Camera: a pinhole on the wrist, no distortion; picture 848 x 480 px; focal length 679.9 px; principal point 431.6 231.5 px. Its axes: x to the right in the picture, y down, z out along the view. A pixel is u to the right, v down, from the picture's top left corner.
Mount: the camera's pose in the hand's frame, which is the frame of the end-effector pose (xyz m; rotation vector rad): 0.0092 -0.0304 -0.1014 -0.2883 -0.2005 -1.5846
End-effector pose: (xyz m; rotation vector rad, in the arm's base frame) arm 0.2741 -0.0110 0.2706 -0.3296 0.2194 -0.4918
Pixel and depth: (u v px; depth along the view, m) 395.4 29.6 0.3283
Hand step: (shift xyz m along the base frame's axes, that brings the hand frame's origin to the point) 0.0389 0.1621 0.1707
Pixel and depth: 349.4 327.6 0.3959
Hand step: 0.2066 0.1327 0.1785
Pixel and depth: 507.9 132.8 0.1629
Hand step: 0.0138 0.0201 0.0554
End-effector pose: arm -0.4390 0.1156 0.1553 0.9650 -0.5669 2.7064
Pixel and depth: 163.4 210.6 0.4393
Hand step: 0.0427 -0.3528 0.1274
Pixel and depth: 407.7 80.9 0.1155
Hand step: 0.0089 -0.0128 -0.0028
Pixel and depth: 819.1 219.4 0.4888
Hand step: 0.2807 -0.0560 0.3764
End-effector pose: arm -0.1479 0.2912 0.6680 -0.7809 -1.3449 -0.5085
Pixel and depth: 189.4 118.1 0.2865
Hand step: 0.0157 0.2062 -0.0456
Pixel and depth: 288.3 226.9 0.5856
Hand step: -0.0759 0.4909 0.0028
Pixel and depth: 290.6 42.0 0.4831
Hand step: -0.0801 0.3817 -0.1244
